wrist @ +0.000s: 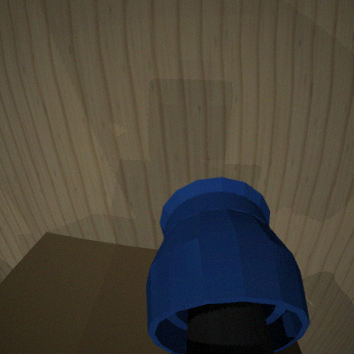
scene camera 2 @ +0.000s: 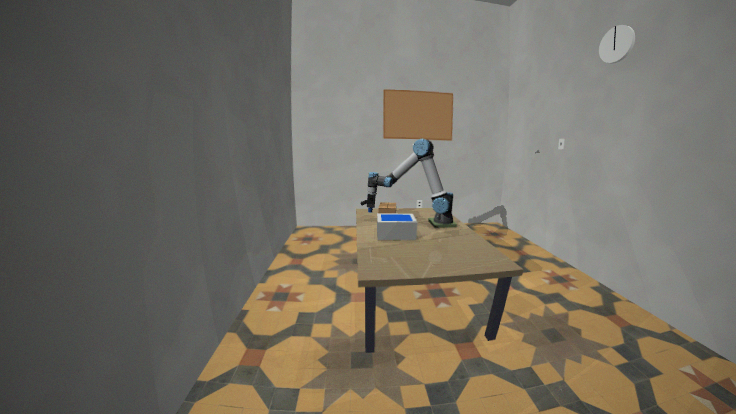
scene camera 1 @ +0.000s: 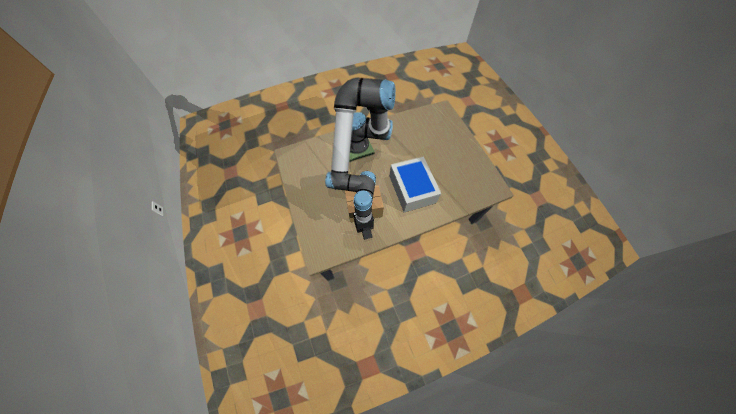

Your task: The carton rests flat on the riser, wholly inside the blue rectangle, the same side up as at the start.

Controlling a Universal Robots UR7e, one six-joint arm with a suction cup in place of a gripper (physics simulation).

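Where they show: end effector, tool point: (wrist: pixel 214 225) (scene camera 2: pixel 370 211); arm's base, origin of the base link: (scene camera 2: pixel 443 221) (scene camera 1: pixel 356 144).
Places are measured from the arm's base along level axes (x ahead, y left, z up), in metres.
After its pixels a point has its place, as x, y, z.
Observation:
The brown carton (scene camera 1: pixel 378 207) @(0.501, -0.013, 0.104) (scene camera 2: pixel 387 208) @(0.439, 0.019, 0.101) stands flat on the table, partly hidden under the arm in the first scene view. Part of it shows as a dark brown face (wrist: pixel 75 290) @(0.502, -0.036, 0.020) at the lower left of the wrist view. My suction gripper (scene camera 1: pixel 364 226) @(0.572, -0.109, 0.038) (scene camera 2: pixel 370 209) (wrist: pixel 216 192) points down low over the table, beside the carton on its table-edge side. A small gap shows between cup and carton in the second scene view, and the cup holds nothing. The white riser (scene camera 1: pixel 424 202) @(0.512, 0.248, 0.038) (scene camera 2: pixel 396 230) @(0.391, 0.333, 0.040) stands apart from the carton, with the blue rectangle (scene camera 1: pixel 415 179) @(0.392, 0.230, 0.095) (scene camera 2: pixel 396 217) @(0.386, 0.229, 0.095) on top.
The wooden table (scene camera 1: pixel 463 169) @(0.341, 0.595, -0.025) (scene camera 2: pixel 437 260) @(0.187, 0.625, -0.025) carries the carton, the riser and the arm's green base plate (scene camera 1: pixel 364 152) @(0.076, 0.028, 0.001) (scene camera 2: pixel 443 222) @(0.019, 0.072, 0.012). The table's long edge is near the gripper. The arm reaches over the carton in the first scene view.

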